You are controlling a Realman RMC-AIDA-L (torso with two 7-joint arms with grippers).
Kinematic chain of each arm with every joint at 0, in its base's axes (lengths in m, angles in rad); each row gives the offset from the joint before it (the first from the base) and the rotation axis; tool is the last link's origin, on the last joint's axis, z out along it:
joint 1: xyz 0 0 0.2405 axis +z
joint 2: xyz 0 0 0 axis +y
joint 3: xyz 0 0 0.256 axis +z
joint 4: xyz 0 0 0 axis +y
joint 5: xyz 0 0 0.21 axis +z
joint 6: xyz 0 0 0 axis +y
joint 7: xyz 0 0 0.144 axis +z
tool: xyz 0 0 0
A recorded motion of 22 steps. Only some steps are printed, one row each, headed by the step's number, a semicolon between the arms.
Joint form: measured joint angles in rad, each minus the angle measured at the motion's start. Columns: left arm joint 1, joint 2, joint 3, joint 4, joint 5, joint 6, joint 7; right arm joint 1, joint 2, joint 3, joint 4, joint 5, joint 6, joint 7.
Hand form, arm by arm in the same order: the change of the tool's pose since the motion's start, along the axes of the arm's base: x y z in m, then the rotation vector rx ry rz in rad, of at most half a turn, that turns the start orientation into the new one. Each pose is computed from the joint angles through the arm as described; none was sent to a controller.
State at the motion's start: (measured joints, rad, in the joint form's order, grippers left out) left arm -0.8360 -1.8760 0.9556 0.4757 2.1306 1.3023 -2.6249; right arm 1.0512 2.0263 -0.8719 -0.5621 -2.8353 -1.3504 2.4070
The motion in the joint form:
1: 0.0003 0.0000 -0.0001 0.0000 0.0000 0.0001 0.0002; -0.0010 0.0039 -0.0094 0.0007 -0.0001 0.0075 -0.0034
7: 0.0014 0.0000 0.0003 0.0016 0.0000 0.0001 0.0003; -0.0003 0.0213 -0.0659 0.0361 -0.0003 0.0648 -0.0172
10: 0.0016 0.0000 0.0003 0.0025 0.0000 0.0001 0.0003; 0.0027 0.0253 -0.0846 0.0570 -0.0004 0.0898 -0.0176
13: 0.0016 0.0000 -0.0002 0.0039 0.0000 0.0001 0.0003; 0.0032 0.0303 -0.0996 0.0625 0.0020 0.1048 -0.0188
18: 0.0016 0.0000 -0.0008 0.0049 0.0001 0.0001 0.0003; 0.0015 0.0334 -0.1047 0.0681 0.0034 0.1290 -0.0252
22: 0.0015 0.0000 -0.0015 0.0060 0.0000 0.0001 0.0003; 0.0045 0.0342 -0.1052 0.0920 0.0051 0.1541 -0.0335
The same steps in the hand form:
1: -0.0001 -0.0001 0.0000 0.0000 -0.0001 0.0001; 0.0002 -0.0004 -0.0021 -0.0029 -0.0063 0.0090
7: -0.0003 -0.0001 0.0002 0.0007 0.0006 -0.0002; 0.0038 -0.0034 -0.0167 -0.0238 -0.0456 0.0488
10: -0.0003 -0.0001 0.0004 0.0012 0.0008 -0.0007; 0.0057 -0.0043 -0.0219 -0.0284 -0.0594 0.0577
13: -0.0001 0.0002 0.0006 0.0024 0.0007 -0.0017; 0.0056 -0.0046 -0.0253 -0.0302 -0.0667 0.0691
18: 0.0001 0.0003 0.0008 0.0033 0.0006 -0.0023; 0.0065 -0.0034 -0.0274 -0.0205 -0.0695 0.0826
22: 0.0004 0.0006 0.0011 0.0044 0.0002 -0.0030; 0.0089 -0.0037 -0.0310 -0.0197 -0.0707 0.0876

